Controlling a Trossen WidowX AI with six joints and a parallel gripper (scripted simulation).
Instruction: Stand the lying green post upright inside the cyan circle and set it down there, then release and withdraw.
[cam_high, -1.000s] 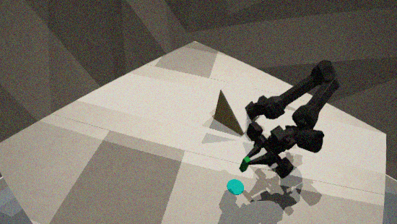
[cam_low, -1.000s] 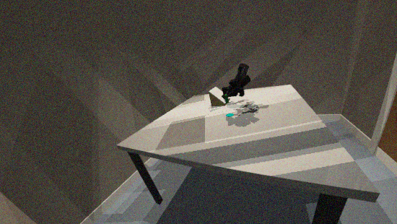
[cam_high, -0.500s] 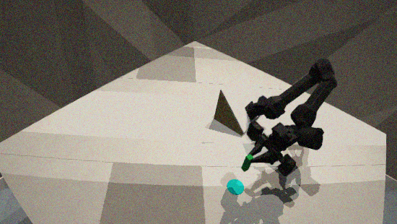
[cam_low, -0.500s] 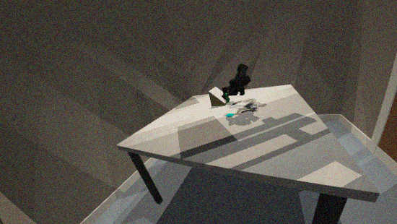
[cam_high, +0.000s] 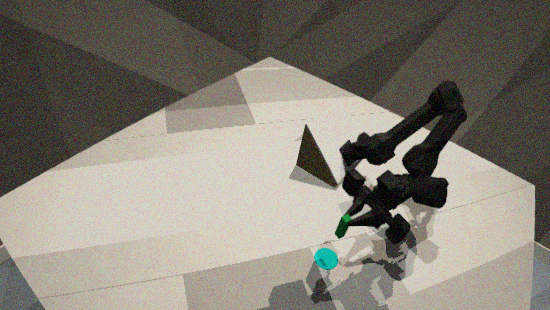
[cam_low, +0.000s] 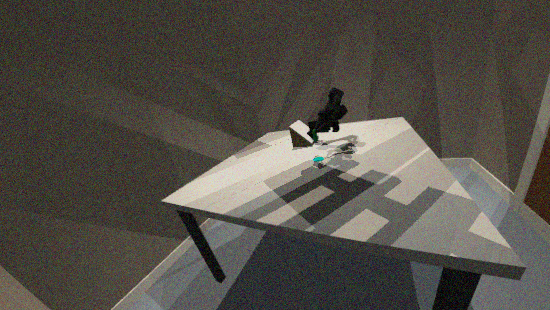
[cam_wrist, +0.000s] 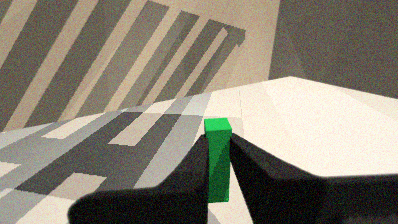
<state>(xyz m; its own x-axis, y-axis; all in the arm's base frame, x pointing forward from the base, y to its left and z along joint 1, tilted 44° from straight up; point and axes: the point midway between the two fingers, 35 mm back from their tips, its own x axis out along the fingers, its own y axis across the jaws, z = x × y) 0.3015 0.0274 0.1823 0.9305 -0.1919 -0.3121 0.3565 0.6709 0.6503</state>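
Now: gripper tip 16 cm above the cyan circle. The rest, counted from my gripper tip: green post 2 cm below.
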